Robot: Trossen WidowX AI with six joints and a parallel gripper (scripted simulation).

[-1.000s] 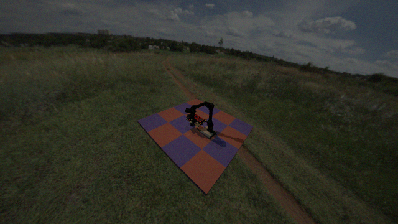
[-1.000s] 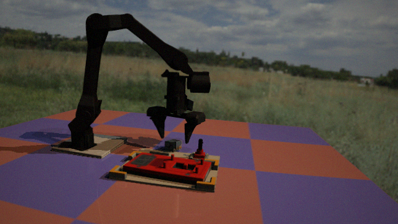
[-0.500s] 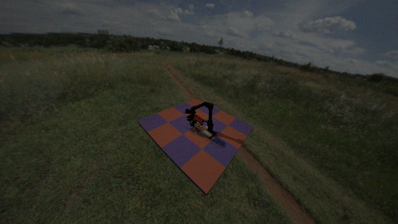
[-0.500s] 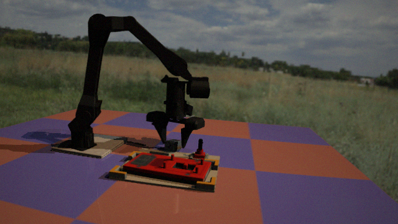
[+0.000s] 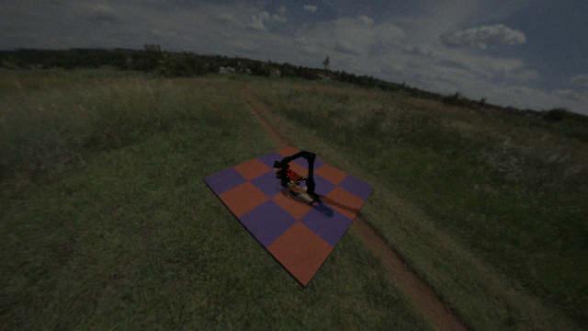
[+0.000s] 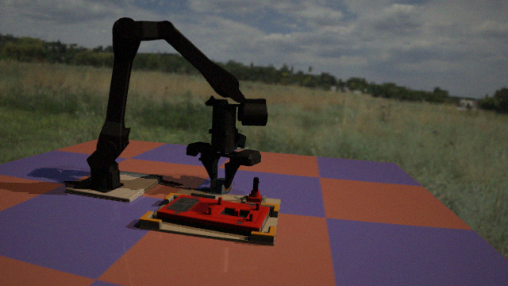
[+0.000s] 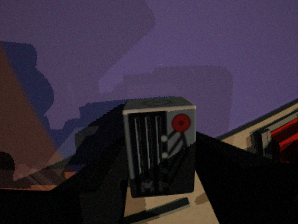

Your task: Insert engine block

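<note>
My gripper tip is now 100 mm short of the black lever post, 30 mm to the left of it and 20 mm below it. The rest, counted from my gripper tip: engine block (right at my gripper tip); tan fixture plate (70 mm ahead, 140 mm to the right).
</note>
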